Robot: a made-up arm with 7 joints.
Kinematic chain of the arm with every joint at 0, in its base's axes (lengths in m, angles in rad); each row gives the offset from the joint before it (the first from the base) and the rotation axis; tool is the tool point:
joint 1: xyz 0 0 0.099 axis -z
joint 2: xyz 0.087 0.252 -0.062 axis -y
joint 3: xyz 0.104 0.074 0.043 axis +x
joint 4: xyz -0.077 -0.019 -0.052 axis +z
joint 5: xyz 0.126 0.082 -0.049 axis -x
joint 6: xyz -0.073 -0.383 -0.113 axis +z
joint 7: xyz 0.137 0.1 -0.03 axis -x
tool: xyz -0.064 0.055 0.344
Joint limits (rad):
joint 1: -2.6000..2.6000
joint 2: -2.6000..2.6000
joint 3: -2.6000..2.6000
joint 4: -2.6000..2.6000
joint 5: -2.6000..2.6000
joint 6: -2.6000..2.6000
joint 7: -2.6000..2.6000
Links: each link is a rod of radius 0.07 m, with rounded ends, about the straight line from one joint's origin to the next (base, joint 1, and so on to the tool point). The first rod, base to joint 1, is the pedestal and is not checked.
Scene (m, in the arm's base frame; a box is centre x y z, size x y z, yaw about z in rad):
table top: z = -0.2
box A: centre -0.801 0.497 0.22 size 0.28 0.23 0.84 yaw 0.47
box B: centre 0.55 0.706 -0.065 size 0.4 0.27 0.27 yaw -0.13
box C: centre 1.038 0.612 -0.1 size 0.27 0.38 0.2 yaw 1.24
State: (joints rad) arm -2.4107 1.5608 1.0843 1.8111 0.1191 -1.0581 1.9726
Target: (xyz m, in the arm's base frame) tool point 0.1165 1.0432 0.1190
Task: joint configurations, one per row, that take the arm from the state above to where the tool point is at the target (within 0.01 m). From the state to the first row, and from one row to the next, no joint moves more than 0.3 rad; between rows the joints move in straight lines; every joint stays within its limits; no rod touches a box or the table.
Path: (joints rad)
1: -2.1635 1.6395 0.8188 1.6451 0.2574 -1.2806 2.0658
2: -1.9162 1.7182 0.5533 1.4790 0.3957 -1.5031 2.1591
3: -1.6690 1.7970 0.2878 1.3130 0.5341 -1.7257 2.2523
4: -1.4217 1.8757 0.0223 1.1470 0.6724 -1.9482 2.3455
5: -1.2040 1.7305 0.0853 1.2574 0.4118 -1.8733 2.3511
6: -0.9862 1.5854 0.1483 1.3679 0.1511 -1.7984 2.3567
7: -0.7684 1.4403 0.2113 1.4783 -0.1095 -1.7235 2.3622
8: -0.5507 1.2951 0.2743 1.5888 -0.3701 -1.6486 2.3678

